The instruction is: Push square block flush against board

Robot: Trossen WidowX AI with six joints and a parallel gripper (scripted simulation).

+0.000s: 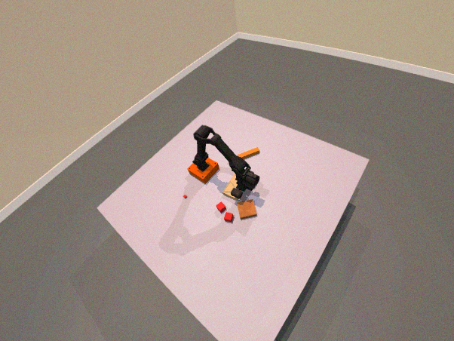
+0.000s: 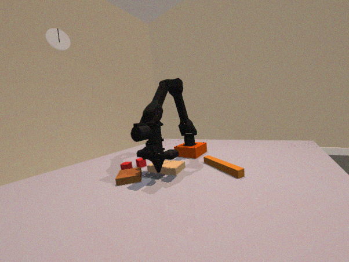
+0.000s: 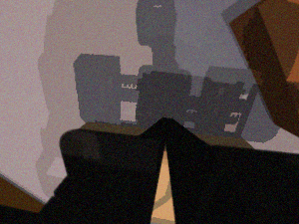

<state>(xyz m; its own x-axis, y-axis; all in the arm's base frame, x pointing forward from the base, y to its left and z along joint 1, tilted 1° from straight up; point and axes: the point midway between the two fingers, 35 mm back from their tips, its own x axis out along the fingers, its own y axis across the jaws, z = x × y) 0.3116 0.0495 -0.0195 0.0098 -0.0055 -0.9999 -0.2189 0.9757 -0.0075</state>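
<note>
The tan board lies 60 mm behind my gripper tip and 10 mm to the right of it. Also, from my gripper tip: tiny red cube: 270 mm behind, 270 mm to the right; then long orange bar: 180 mm behind, 210 mm to the left, 10 mm above; then orange-brown square block: 90 mm ahead, 80 mm to the right.
</note>
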